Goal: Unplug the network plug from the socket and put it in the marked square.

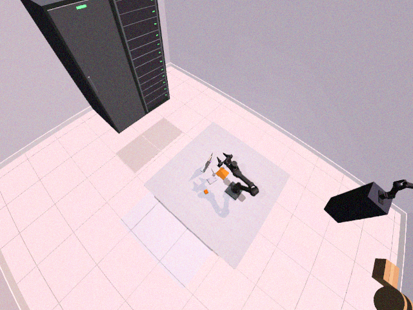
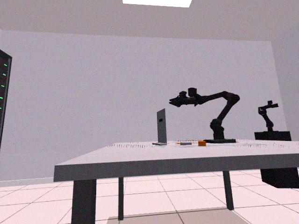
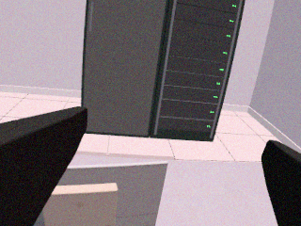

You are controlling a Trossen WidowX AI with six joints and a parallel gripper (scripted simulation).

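My gripper tip is 160 mm above the purple network plug, 70 mm to the right of it and 60 mm short of it. The rest, counted from my gripper tip: orange flat patch 340 mm below, 100 mm behind, 20 mm to the right; orange cube 330 mm below, 290 mm to the left, 150 mm behind; socket panel 220 mm below, 80 mm ahead, 70 mm to the left.
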